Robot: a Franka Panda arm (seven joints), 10 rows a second.
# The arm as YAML. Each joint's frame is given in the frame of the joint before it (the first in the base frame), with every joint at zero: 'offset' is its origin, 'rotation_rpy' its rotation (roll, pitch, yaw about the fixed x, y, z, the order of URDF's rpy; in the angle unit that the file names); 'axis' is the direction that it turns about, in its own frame. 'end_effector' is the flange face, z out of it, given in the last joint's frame.
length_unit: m
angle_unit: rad
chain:
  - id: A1
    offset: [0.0, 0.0, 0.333]
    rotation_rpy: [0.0, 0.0, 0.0]
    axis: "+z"
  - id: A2
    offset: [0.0, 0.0, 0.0]
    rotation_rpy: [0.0, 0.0, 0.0]
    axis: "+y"
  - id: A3
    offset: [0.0, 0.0, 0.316]
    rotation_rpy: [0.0, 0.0, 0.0]
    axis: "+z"
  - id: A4
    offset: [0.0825, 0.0, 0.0]
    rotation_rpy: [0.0, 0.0, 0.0]
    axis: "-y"
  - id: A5
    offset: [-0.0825, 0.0, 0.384]
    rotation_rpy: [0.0, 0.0, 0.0]
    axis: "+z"
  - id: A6
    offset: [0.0, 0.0, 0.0]
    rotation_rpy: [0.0, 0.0, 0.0]
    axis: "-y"
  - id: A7
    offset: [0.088, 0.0, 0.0]
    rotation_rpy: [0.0, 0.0, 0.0]
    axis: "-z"
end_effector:
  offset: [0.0, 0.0, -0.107]
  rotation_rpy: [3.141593, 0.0, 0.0]
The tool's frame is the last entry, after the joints.
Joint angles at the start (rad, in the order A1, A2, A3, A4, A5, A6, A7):
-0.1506, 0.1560, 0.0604, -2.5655, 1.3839, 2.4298, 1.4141
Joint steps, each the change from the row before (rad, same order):
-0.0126, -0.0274, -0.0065, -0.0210, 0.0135, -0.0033, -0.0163
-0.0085, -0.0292, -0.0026, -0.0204, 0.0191, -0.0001, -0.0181
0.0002, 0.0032, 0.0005, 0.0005, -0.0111, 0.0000, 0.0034
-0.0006, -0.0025, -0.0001, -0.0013, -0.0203, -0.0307, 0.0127
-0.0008, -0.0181, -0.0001, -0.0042, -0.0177, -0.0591, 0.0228
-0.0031, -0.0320, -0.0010, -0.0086, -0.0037, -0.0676, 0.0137
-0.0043, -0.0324, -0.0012, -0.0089, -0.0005, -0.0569, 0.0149
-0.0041, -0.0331, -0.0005, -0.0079, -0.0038, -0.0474, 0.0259
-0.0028, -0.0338, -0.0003, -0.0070, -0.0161, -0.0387, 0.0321
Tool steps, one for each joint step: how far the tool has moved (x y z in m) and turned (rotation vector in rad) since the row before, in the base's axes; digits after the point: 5 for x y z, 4 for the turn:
-0.00613, -0.00718, 0.00526, 0.0011, -0.0164, -0.0179
-0.00543, -0.00414, 0.00602, -0.0001, -0.0205, -0.0151
-0.00021, 0.00033, -0.00117, -0.0031, 0.0053, 0.0083
-0.00062, 0.00397, 0.00046, 0.0227, 0.0097, 0.0213
-0.00047, 0.00759, 0.00601, 0.0493, 0.0072, 0.0239
-0.00121, 0.00740, 0.01071, 0.0578, -0.0068, 0.0195
-0.00153, 0.00538, 0.01095, 0.0491, -0.0067, 0.0115
-0.00135, 0.00439, 0.01145, 0.0409, -0.0001, 0.0060
-0.00159, 0.00371, 0.01157, 0.0274, 0.0043, 0.0119

